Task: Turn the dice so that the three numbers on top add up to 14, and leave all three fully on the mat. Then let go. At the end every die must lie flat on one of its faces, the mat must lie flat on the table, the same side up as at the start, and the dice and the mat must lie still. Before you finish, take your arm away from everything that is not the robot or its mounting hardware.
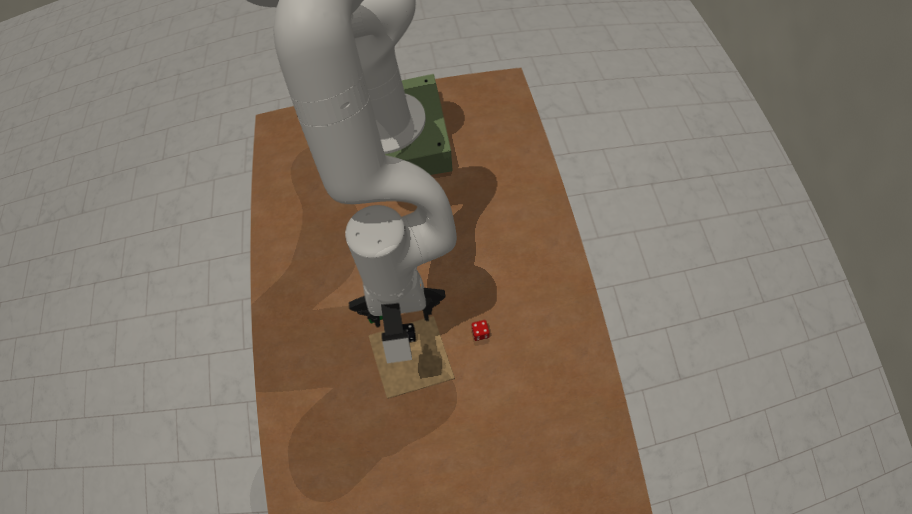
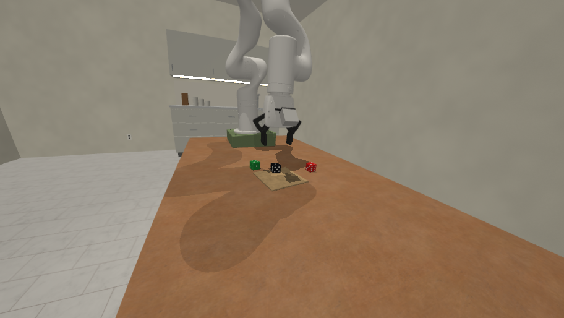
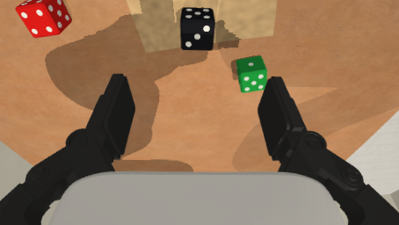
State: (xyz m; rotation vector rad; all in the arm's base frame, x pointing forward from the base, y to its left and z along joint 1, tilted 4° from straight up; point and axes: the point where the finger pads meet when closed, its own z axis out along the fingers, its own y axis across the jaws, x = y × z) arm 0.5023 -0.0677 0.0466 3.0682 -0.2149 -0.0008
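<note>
My hand is 6 cm past the green die, 6 cm to the left of it and 10 cm above it. From my hand the other things lie so: black die (10 cm below); then tan square mat (4 cm ahead, 1 cm to the right, 11 cm below); then red die (3 cm ahead, 14 cm to the left, 10 cm below).
</note>
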